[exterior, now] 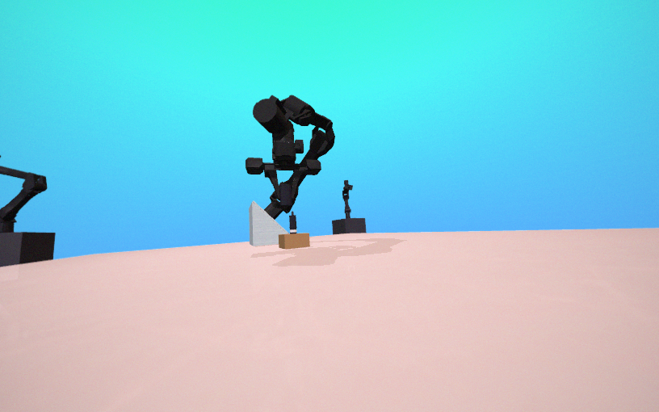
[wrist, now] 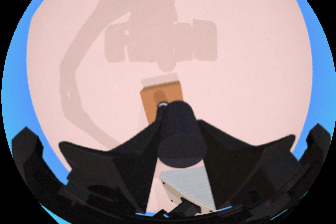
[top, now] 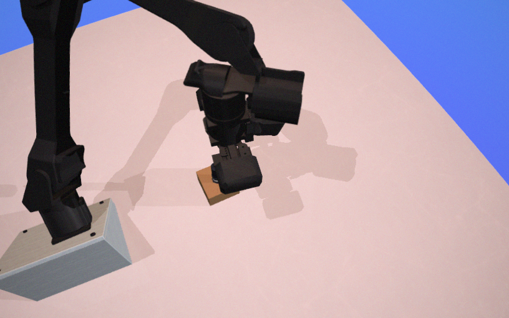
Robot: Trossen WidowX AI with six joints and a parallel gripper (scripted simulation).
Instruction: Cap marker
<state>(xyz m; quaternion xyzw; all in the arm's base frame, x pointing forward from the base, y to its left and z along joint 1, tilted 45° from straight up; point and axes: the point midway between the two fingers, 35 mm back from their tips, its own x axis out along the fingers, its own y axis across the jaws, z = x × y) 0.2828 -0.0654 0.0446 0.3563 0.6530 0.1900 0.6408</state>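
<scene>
Now: gripper tip 20 mm past the holder block, 20 mm to the right of it and 110 mm above it. From my gripper tip the other things lie so: marker cap 10 mm above.
</scene>
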